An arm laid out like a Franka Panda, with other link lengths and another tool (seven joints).
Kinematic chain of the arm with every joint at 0, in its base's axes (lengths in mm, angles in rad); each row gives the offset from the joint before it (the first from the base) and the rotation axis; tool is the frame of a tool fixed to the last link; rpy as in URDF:
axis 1: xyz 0 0 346.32 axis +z
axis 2: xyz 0 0 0 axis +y
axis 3: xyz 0 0 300.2 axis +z
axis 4: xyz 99.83 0 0 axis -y
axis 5: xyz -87.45 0 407.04 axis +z
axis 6: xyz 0 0 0 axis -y
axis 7: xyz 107.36 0 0 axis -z
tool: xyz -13 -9 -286.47 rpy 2.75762 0 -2.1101
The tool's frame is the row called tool.
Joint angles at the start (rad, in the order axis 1, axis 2, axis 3, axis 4, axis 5, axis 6, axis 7): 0.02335, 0.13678, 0.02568, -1.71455, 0.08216, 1.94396, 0.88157
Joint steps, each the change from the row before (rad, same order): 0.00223, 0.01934, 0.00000, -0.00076, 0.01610, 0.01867, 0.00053; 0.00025, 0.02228, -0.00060, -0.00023, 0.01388, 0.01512, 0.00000; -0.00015, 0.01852, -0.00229, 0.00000, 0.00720, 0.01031, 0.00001; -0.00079, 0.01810, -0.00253, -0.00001, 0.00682, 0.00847, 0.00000; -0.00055, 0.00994, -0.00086, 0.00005, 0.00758, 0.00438, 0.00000; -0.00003, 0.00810, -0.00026, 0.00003, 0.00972, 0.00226, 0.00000; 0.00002, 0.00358, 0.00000, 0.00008, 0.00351, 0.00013, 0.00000; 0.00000, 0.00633, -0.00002, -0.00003, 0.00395, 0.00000, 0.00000; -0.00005, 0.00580, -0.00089, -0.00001, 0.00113, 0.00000, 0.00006
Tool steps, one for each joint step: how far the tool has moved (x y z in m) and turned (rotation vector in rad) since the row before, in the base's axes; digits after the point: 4 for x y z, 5 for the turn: 0.0042, 0.0051, -0.0109, 0.01539, 0.00234, -0.00459; 0.0033, 0.0028, -0.0131, 0.01278, 0.00815, -0.00617; 0.0021, -0.0002, -0.0113, 0.00601, 0.00861, -0.00593; 0.0015, -0.0009, -0.0113, 0.00546, 0.00999, -0.00662; 0.0007, 0.0006, -0.0061, 0.00663, 0.00586, -0.00464; 0.0001, 0.0019, -0.0050, 0.00877, 0.00623, -0.00413; -0.0002, 0.0008, -0.0023, 0.00317, 0.00352, -0.00130; -0.0005, 0.0008, -0.0042, 0.00350, 0.00652, -0.00150; -0.0004, -0.0004, -0.0039, 0.00069, 0.00586, -0.00140
